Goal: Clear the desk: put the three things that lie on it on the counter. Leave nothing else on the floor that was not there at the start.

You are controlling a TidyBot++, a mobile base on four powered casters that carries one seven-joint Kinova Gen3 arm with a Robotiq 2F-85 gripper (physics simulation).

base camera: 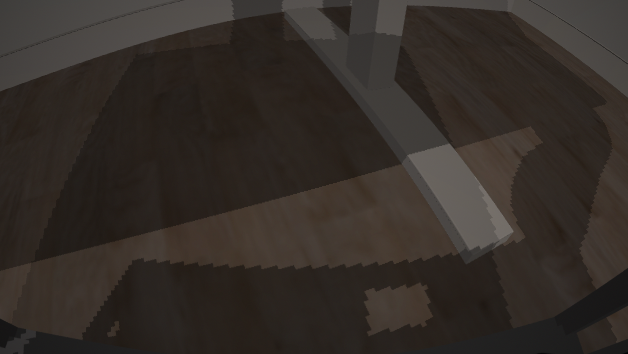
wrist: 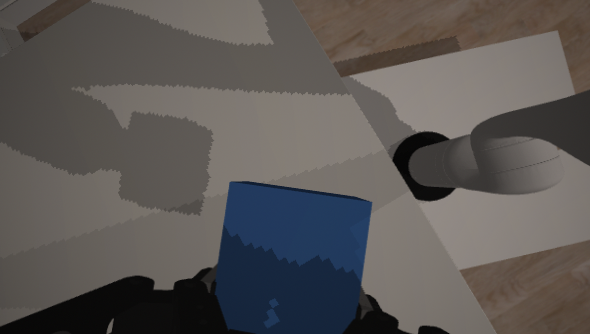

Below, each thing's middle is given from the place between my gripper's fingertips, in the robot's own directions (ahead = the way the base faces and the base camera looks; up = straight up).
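Labels:
Blue block [wrist: 286,253]: 20 mm above my hand, 10 mm to the right of it.

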